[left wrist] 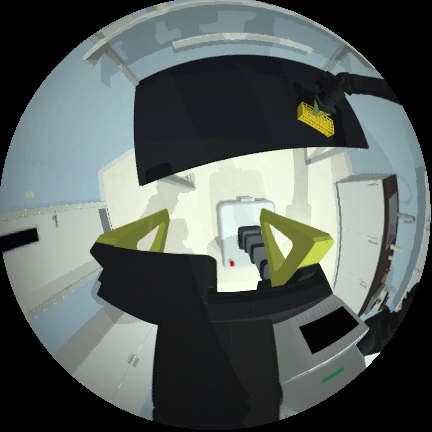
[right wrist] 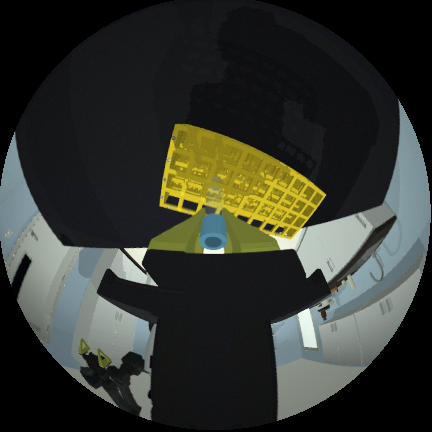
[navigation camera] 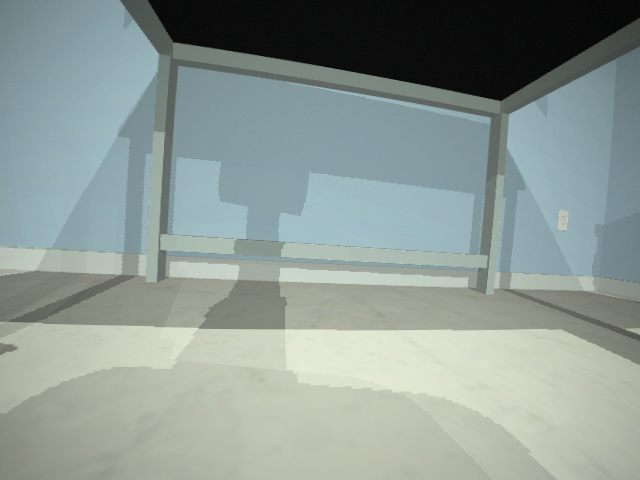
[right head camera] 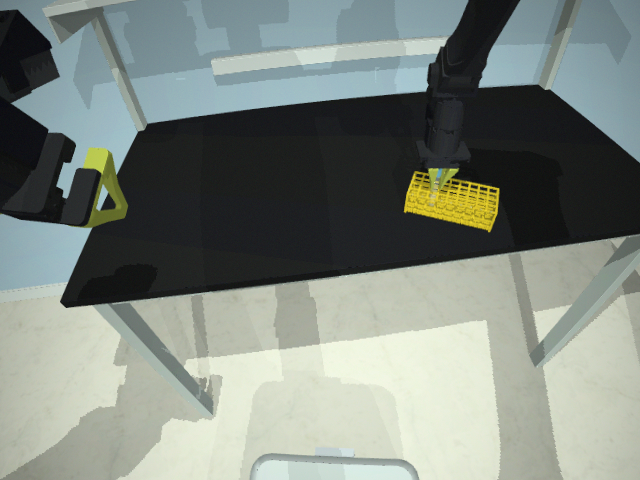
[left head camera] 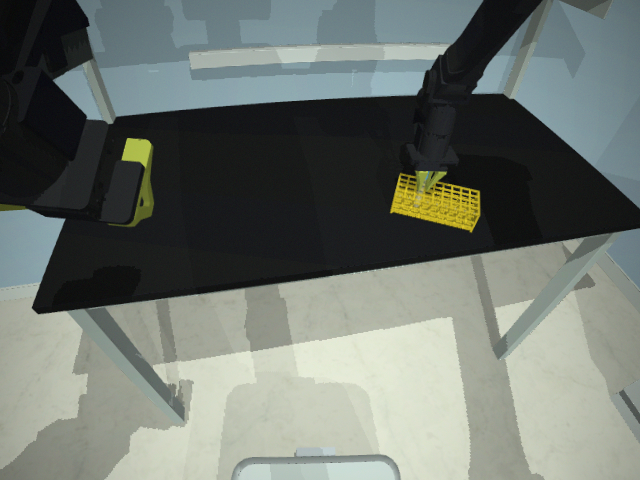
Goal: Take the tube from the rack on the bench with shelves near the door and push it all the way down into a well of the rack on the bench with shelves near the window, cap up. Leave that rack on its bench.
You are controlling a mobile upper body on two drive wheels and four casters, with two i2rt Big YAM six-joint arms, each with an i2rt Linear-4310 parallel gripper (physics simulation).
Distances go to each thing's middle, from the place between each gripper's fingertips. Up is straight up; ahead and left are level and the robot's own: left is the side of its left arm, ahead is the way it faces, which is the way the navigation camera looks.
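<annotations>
Clear tube with blue cap (right wrist: 212,236): 390 mm ahead of my left hand, 460 mm to the right of it, 300 mm below it.
Clear tube with blue cap: my right hand 1 cm short of it, 1 cm above it.
</annotations>
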